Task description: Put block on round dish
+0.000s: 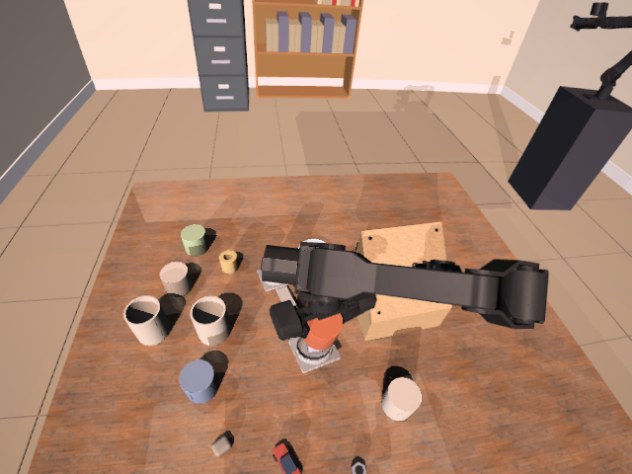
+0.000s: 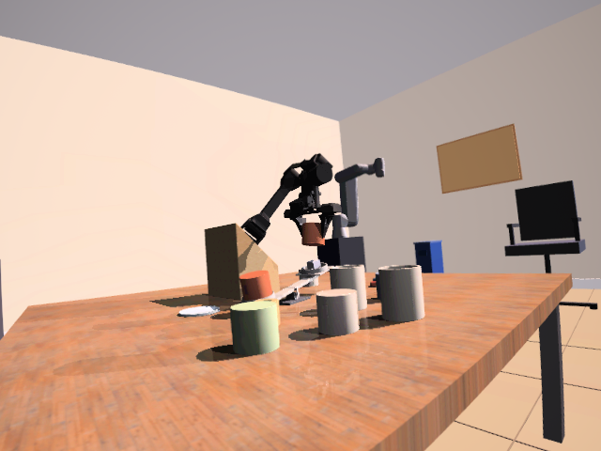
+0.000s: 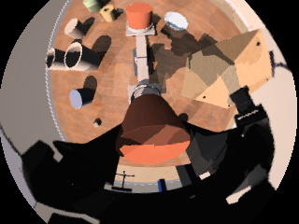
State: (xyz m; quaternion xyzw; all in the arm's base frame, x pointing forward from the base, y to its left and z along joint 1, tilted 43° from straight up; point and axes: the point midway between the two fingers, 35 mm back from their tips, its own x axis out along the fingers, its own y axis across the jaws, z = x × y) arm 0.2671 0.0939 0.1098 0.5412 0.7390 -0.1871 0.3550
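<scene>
Now: gripper tip 8 cm above the pale block, 1 cm to the left of it and 1 cm short of it. Also, from my gripper tip: blue cylinder (26 cm ahead, 13 cm below, 6 cm to the left); orange cup (27 cm to the right, 11 cm below, 10 cm ahead); toy car (20 cm to the left, 16 cm below, 7 cm ahead).
</scene>
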